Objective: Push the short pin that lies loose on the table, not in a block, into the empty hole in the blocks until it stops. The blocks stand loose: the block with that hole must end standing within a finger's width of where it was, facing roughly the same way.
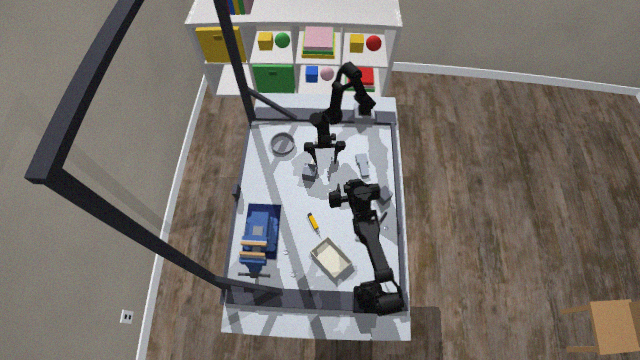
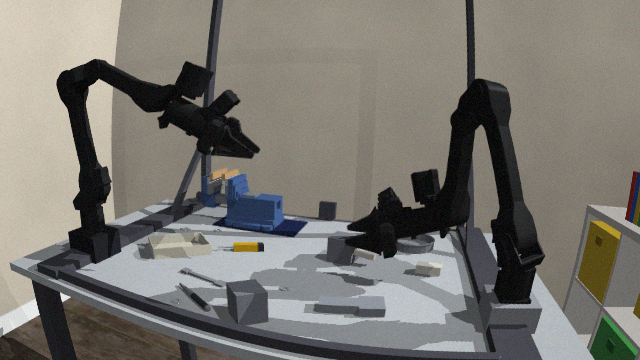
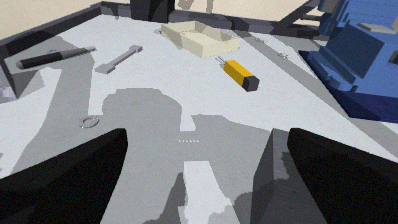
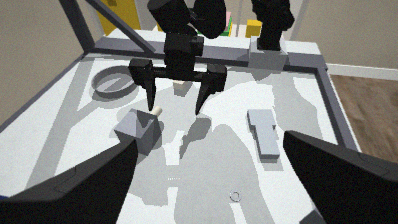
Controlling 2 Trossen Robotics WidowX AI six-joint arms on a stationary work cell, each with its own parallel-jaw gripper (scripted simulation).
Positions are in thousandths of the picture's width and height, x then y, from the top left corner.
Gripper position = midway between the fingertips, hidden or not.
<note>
In view: my left gripper (image 2: 541,651), my right gripper (image 2: 401,426), a grey block (image 2: 527,701), a grey block (image 2: 387,835) and a grey round dish (image 4: 285,368).
My left gripper is seen too in image 3 (image 3: 526,609) and in image 4 (image 4: 436,502). My right gripper is seen too in image 1 (image 1: 545,507) and in image 4 (image 4: 529,636). Image 3 misses the grey round dish: it is out of frame.
</note>
